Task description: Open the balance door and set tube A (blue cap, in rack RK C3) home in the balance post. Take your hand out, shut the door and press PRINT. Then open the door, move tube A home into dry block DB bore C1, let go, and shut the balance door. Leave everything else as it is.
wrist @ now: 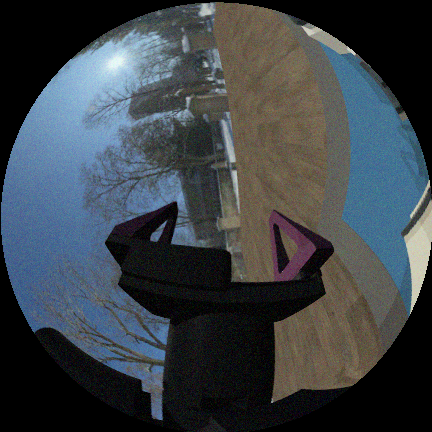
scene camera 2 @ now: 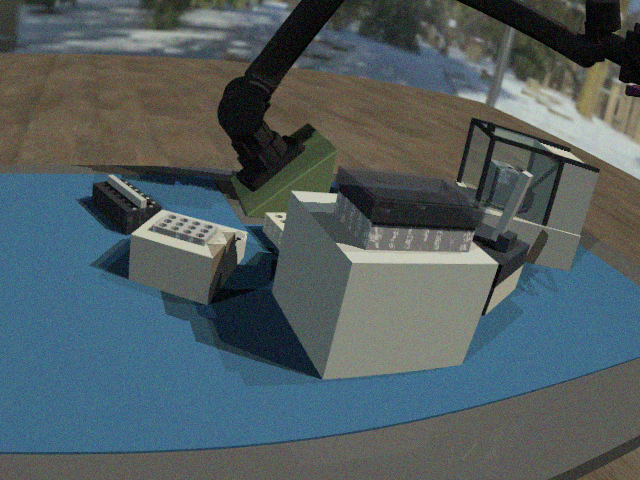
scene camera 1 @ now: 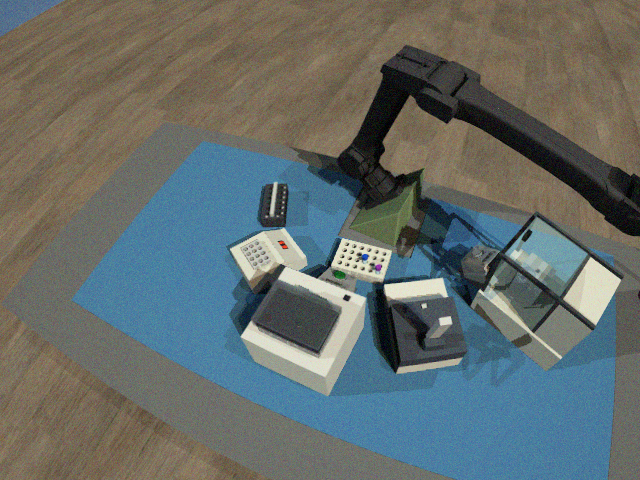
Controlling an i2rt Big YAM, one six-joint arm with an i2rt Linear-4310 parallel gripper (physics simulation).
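Seen in the pictures: gripper, fingertip midpoint: [wrist: 224,209]; arm's base, link origin: [scene camera 2: 271,165] [scene camera 1: 386,193].
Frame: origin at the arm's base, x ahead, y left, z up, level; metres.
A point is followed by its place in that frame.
Tube A's blue cap [scene camera 1: 364,256] {x 0.214, y 0.011, z 0.000 m} stands in the white rack [scene camera 1: 337,254] {x 0.215, y -0.057, z -0.024 m} [scene camera 2: 272,223] {x 0.194, y -0.063, z -0.029 m}, near a purple cap [scene camera 1: 378,267] {x 0.232, y 0.051, z 0.000 m}. The dry block [scene camera 1: 297,254] {x 0.255, y -0.144, z -0.014 m} [scene camera 2: 165,266] {x 0.343, y -0.256, z -0.020 m} is the white box with a grid of bores and a red display; its bores show no tube. The balance [scene camera 1: 591,291] {x 0.238, y 0.502, z 0.150 m} [scene camera 2: 577,201] {x 0.314, y 0.479, z 0.085 m} is the dark-framed glass case at the right; I cannot tell whether its door is open. Its post is not clear through the glass. My gripper [wrist: 224,209] {x 0.431, y 0.499, z 0.381 m} is open and empty, beyond the right of the balance; part of a purple finger shows at scene camera 2's right edge.
A white machine with a dark lid [scene camera 1: 299,317] {x 0.470, y -0.023, z 0.136 m} [scene camera 2: 408,206] {x 0.509, y -0.067, z 0.129 m} and a dark device with an upright lever [scene camera 1: 405,356] {x 0.430, y 0.174, z 0.026 m} stand in front. A black strip holder [scene camera 1: 266,209] {x 0.143, y -0.292, z -0.026 m} [scene camera 2: 116,206] {x 0.149, y -0.301, z -0.023 m} is at the left. A small grey box [scene camera 1: 475,264] {x 0.155, y 0.268, z 0.017 m} sits by the balance. A green cap [scene camera 1: 339,274] {x 0.291, y -0.021, z 0.018 m} shows beside the rack.
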